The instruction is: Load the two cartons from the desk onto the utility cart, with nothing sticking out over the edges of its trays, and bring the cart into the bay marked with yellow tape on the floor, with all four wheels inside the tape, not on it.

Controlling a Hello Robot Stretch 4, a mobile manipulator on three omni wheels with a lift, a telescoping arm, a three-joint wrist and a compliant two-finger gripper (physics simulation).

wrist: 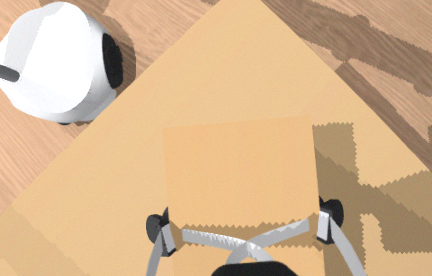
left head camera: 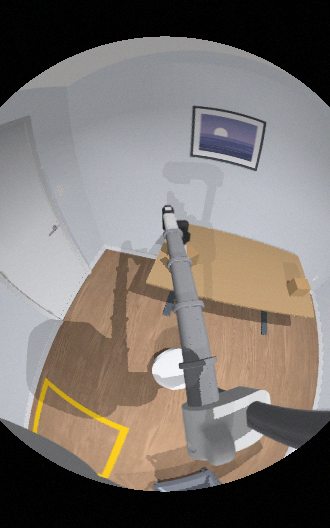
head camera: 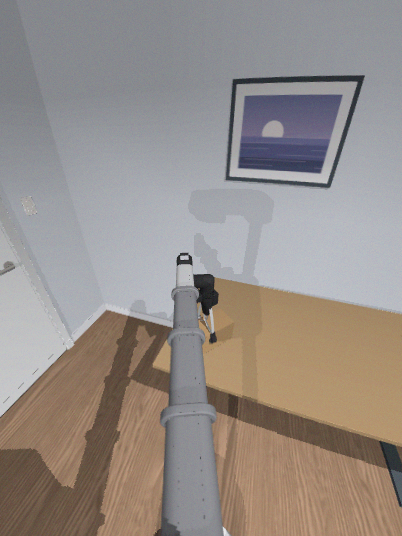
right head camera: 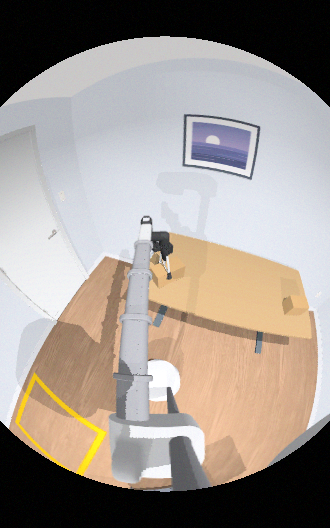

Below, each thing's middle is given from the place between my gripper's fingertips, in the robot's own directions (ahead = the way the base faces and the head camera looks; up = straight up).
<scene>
My hand is 48 cm short of the framed picture [head camera: 284,130], 42 cm to the left of it and 82 cm below it.
</scene>
